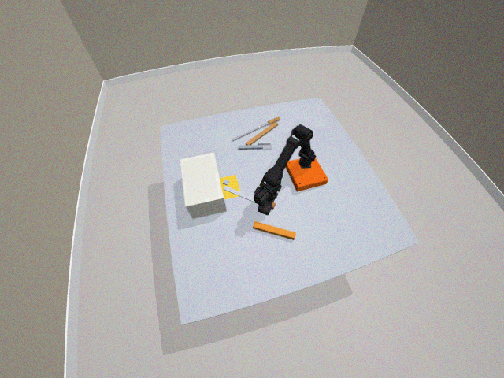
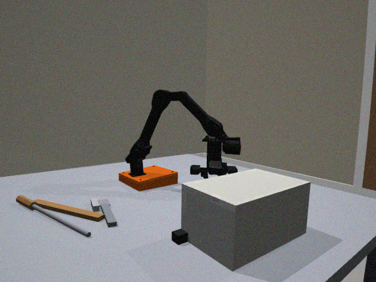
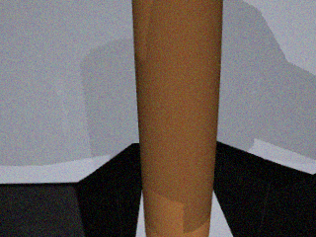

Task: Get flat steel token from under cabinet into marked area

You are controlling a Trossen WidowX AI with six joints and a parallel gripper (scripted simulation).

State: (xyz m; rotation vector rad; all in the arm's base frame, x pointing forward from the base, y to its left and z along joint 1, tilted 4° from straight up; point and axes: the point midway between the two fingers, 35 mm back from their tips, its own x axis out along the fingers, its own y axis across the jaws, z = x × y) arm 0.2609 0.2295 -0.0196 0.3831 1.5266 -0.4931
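My gripper tip is now 150 mm to the right of the orange flat bar and 10 mm below it. From my gripper tip the other things lie so: small grey token (220 mm ahead, 180 mm to the right); then wooden stick (50 mm behind, 550 mm to the right).
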